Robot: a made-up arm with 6 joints. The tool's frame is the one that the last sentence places.
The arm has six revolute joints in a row. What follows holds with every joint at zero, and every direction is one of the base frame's.
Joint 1 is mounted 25.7 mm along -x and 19.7 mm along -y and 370.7 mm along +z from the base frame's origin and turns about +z.
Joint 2 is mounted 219.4 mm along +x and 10.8 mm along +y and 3.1 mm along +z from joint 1 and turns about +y.
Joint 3 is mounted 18.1 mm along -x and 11.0 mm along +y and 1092.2 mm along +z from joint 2 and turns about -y.
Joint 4 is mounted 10.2 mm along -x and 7.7 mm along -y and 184.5 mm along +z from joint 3 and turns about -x.
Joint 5 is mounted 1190.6 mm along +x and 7.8 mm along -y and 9.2 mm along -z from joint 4 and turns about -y.
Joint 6 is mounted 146.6 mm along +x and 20.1 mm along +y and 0.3 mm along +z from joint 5 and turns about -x.
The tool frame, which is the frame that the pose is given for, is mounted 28.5 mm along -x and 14.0 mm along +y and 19.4 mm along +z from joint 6; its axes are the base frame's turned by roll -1.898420, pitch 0.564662 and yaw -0.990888 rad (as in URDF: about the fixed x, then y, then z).
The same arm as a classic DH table. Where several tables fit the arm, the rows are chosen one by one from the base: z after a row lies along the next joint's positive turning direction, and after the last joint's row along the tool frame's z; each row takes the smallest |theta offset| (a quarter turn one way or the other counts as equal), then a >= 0, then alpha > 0; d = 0 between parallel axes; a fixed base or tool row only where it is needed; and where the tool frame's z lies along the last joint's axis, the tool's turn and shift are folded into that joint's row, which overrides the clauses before.
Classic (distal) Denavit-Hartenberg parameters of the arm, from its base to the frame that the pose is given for. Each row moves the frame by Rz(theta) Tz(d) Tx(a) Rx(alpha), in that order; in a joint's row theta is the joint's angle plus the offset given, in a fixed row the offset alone. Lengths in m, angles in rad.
base (fixed): a -0.0324; alpha 0; d 0; theta_offset 0.654
joint 1: a 0.2194; alpha -1.5708; d 0.3738; theta_offset -0.654
joint 2: a -1.0923; alpha 3.1416; d 0; theta_offset 1.5542
joint 3: a -0.1845; alpha 1.5708; d -0.0141; theta_offset -0.0166
joint 4: a 0.0092; alpha -1.5708; d -1.1804; theta_offset 0
joint 5: a -0.0003; alpha 1.5708; d -0.0123; theta_offset 0
joint 6: a -0.0233; alpha 2.3429; d -0.1127; theta_offset 0.3892
tool (fixed): a 0; alpha 0; d 0.0078; theta_offset -0.7025

